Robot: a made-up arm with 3 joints. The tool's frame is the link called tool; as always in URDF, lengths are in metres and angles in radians. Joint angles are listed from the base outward.
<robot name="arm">
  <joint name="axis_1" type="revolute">
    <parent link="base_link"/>
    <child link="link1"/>
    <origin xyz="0 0 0.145" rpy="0 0 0"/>
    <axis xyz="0 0 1"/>
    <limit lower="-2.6" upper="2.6"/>
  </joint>
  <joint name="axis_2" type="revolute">
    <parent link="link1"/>
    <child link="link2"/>
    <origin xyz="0.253 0.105 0.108" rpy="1.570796 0 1.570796"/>
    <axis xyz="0 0 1"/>
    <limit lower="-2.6" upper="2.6"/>
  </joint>
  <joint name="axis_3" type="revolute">
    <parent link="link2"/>
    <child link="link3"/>
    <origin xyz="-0.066 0.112 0.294" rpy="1.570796 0 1.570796"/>
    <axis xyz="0 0 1"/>
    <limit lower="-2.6" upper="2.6"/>
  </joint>
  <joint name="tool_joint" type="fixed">
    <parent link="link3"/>
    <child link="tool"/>
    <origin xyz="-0.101 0.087 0.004" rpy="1.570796 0 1.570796"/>
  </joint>
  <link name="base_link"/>
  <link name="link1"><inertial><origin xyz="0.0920 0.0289 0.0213"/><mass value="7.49"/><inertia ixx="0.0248" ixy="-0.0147" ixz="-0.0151" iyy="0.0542" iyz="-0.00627" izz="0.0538"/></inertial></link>
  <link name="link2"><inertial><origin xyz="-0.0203 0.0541 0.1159"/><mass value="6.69"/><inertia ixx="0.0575" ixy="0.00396" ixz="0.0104" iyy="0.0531" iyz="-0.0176" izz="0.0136"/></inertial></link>
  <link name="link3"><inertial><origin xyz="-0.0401 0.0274 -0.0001"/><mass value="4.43"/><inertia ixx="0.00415" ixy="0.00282" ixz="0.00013" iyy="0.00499" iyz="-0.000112" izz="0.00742"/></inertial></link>
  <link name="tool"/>
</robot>
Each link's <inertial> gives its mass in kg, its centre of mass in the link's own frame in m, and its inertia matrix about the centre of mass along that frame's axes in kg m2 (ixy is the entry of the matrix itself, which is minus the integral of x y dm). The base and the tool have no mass. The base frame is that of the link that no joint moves.
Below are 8 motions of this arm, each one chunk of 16 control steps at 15 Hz.
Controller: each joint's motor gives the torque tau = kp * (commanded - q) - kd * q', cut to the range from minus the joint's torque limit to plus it. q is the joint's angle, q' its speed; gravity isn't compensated. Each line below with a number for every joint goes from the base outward.
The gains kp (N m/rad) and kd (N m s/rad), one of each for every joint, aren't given. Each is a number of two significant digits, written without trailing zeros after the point. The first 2 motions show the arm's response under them.
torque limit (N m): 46 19 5.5
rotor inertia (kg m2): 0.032 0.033 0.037
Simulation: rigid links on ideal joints. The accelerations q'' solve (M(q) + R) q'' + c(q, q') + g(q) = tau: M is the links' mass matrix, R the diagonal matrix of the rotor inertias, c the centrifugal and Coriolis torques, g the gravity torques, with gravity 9.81 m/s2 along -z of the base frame. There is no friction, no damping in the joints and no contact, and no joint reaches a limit. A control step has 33 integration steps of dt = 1/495 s. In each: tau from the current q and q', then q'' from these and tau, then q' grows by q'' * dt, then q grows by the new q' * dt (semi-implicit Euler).
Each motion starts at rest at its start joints. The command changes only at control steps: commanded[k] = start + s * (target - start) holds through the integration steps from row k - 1 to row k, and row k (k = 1, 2, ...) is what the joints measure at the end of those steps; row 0 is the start. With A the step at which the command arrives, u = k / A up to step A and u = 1 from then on. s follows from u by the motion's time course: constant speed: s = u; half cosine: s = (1 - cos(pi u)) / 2; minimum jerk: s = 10 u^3 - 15 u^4 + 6 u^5; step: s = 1 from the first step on.
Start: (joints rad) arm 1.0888 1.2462 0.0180
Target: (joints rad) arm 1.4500 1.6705 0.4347
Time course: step
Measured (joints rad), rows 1 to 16:
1: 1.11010 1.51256 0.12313
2: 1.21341 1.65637 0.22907
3: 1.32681 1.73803 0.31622
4: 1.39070 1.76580 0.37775
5: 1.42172 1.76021 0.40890
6: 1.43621 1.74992 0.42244
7: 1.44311 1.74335 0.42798
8: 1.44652 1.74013 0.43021
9: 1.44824 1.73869 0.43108
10: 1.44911 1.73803 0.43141
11: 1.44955 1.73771 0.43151
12: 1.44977 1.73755 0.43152
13: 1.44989 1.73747 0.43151
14: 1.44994 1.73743 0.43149
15: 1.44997 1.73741 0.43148
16: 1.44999 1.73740 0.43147
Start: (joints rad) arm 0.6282 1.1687 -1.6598
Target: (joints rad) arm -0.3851 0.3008 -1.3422
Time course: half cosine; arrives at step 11
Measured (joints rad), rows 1 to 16:
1: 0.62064 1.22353 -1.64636
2: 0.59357 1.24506 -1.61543
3: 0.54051 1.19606 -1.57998
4: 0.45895 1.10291 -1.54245
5: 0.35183 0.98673 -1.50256
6: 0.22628 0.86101 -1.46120
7: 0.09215 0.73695 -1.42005
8: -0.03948 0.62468 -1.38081
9: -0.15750 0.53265 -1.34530
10: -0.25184 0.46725 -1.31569
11: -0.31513 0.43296 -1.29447
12: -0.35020 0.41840 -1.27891
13: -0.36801 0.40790 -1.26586
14: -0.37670 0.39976 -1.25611
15: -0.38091 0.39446 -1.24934
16: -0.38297 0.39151 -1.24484
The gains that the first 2 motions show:
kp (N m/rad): 1000 83 18
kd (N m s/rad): 120 5.8 2.4
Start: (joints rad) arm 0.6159 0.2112 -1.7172
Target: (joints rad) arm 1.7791 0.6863 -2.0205
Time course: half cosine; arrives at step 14
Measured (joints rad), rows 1 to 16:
1: 0.62293 0.25583 -1.69468
2: 0.64130 0.30867 -1.67361
3: 0.68002 0.35201 -1.66944
4: 0.74131 0.39126 -1.67827
5: 0.82380 0.43306 -1.69584
6: 0.92423 0.47960 -1.71924
7: 1.03814 0.52986 -1.74650
8: 1.16023 0.58157 -1.77601
9: 1.28449 0.63216 -1.80639
10: 1.40460 0.67917 -1.83636
11: 1.51428 0.72037 -1.86472
12: 1.60760 0.75375 -1.89030
13: 1.67972 0.77762 -1.91182
14: 1.72731 0.79056 -1.92787
15: 1.75339 0.79673 -1.94043
16: 1.76647 0.80163 -1.95150

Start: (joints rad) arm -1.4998 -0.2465 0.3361
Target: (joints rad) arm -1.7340 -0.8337 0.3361
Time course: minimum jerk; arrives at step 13
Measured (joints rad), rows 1 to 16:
1: -1.49961 -0.23081 0.34513
2: -1.50270 -0.22990 0.35413
3: -1.50981 -0.25169 0.35894
4: -1.52254 -0.29564 0.36116
5: -1.54154 -0.35906 0.36192
6: -1.56621 -0.43734 0.36181
7: -1.59489 -0.52401 0.36114
8: -1.62523 -0.61139 0.36013
9: -1.65465 -0.69163 0.35895
10: -1.68065 -0.75792 0.35775
11: -1.70132 -0.80578 0.35668
12: -1.71569 -0.83428 0.35584
13: -1.72426 -0.84734 0.35531
14: -1.72896 -0.85290 0.35504
15: -1.73143 -0.85558 0.35490
16: -1.73270 -0.85702 0.35482

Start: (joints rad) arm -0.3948 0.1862 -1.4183
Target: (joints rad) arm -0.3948 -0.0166 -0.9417
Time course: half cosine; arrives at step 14
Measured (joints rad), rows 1 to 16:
1: -0.39328 0.22082 -1.38588
2: -0.39478 0.24553 -1.34397
3: -0.39576 0.24729 -1.30807
4: -0.39584 0.23446 -1.27271
5: -0.39555 0.21470 -1.23372
6: -0.39525 0.19176 -1.18973
7: -0.39502 0.16726 -1.14132
8: -0.39486 0.14223 -1.09017
9: -0.39472 0.11775 -1.03848
10: -0.39461 0.09495 -0.98867
11: -0.39451 0.07498 -0.94315
12: -0.39444 0.05882 -0.90409
13: -0.39438 0.04726 -0.87336
14: -0.39435 0.04088 -0.85240
15: -0.39440 0.03853 -0.84017
16: -0.39453 0.03794 -0.83347

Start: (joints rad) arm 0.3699 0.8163 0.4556
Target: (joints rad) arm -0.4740 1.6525 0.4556
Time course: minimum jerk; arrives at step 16
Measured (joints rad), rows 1 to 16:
1: 0.36939 0.86894 0.45870
2: 0.36442 0.90611 0.46272
3: 0.35054 0.93341 0.46500
4: 0.32326 0.97123 0.46606
5: 0.28022 1.02586 0.46605
6: 0.22129 1.09694 0.46496
7: 0.14799 1.18094 0.46280
8: 0.06344 1.27254 0.45977
9: -0.02787 1.36569 0.45619
10: -0.12056 1.45445 0.45251
11: -0.20901 1.53366 0.44920
12: -0.28795 1.59941 0.44665
13: -0.35318 1.64931 0.44506
14: -0.40236 1.68273 0.44443
15: -0.43522 1.70135 0.44466
16: -0.45417 1.70972 0.44565

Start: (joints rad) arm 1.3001 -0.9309 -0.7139
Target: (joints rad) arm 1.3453 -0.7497 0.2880
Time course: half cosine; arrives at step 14
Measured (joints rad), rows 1 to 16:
1: 1.29956 -0.95549 -0.68694
2: 1.30133 -0.96744 -0.65303
3: 1.30344 -0.96413 -0.61134
4: 1.30592 -0.95159 -0.55513
5: 1.30899 -0.93376 -0.48326
6: 1.31270 -0.91269 -0.39758
7: 1.31692 -0.88971 -0.30154
8: 1.32145 -0.86602 -0.19956
9: 1.32606 -0.84281 -0.09659
10: 1.33054 -0.82129 0.00226
11: 1.33465 -0.80251 0.09210
12: 1.33819 -0.78740 0.16856
13: 1.34096 -0.77664 0.22801
14: 1.34283 -0.77066 0.26768
15: 1.34392 -0.76828 0.28974
16: 1.34456 -0.76741 0.30090

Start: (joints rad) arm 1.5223 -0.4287 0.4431
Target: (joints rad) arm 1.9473 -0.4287 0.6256
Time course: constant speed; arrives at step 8
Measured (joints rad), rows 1 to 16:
1: 1.54113 -0.40797 0.45489
2: 1.57592 -0.40261 0.47304
3: 1.62034 -0.40611 0.49213
4: 1.66947 -0.41066 0.51168
5: 1.72072 -0.41373 0.53164
6: 1.77292 -0.41537 0.55189
7: 1.82556 -0.41615 0.57231
8: 1.87844 -0.41651 0.59283
9: 1.91273 -0.42897 0.60808
10: 1.93066 -0.42902 0.61645
11: 1.93926 -0.42374 0.62042
12: 1.94330 -0.41887 0.62209
13: 1.94526 -0.41585 0.62274
14: 1.94624 -0.41427 0.62298
15: 1.94675 -0.41350 0.62305
16: 1.94701 -0.41314 0.62308

